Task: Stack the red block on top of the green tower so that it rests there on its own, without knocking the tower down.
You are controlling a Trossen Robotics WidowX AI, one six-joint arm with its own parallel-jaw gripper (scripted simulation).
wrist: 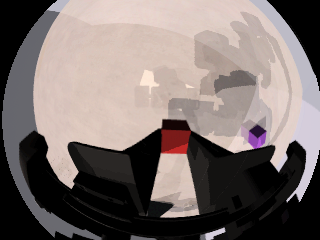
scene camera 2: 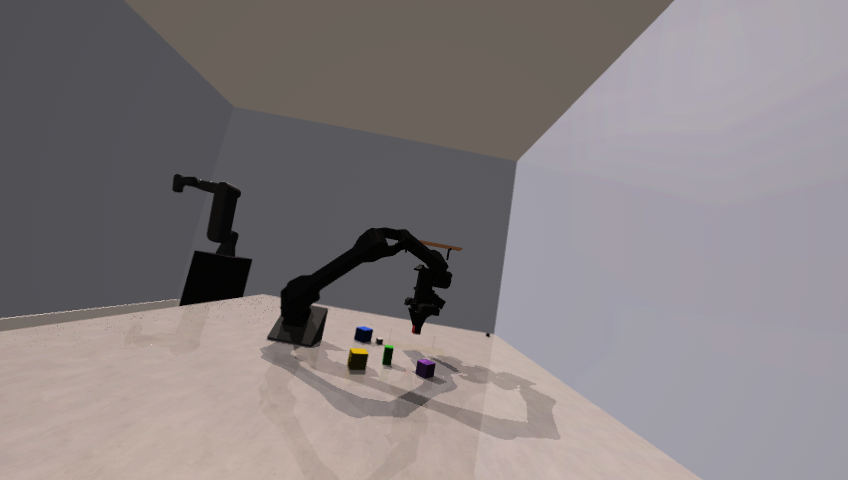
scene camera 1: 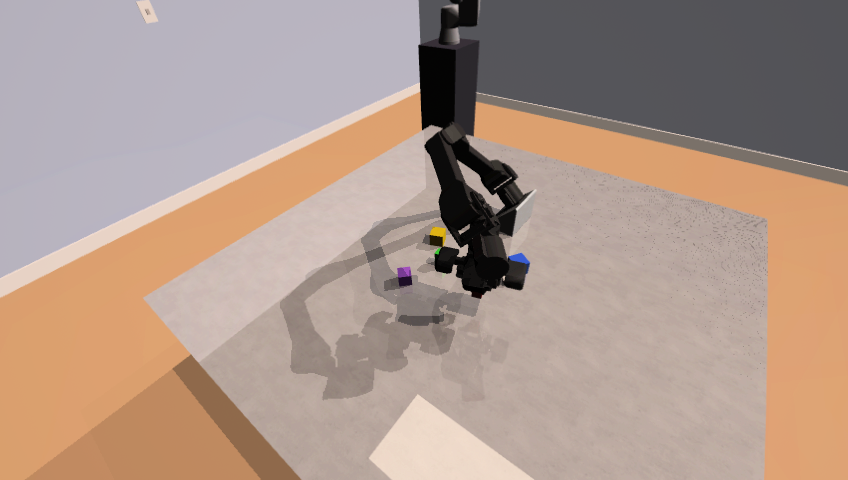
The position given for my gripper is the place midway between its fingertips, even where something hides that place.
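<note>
My gripper (scene camera 1: 477, 292) is holding a red block (wrist: 176, 133). You'd find the gripper (wrist: 173, 133) in the wrist view too, and scene camera 2 has my gripper (scene camera 2: 416, 331) as well.
</note>
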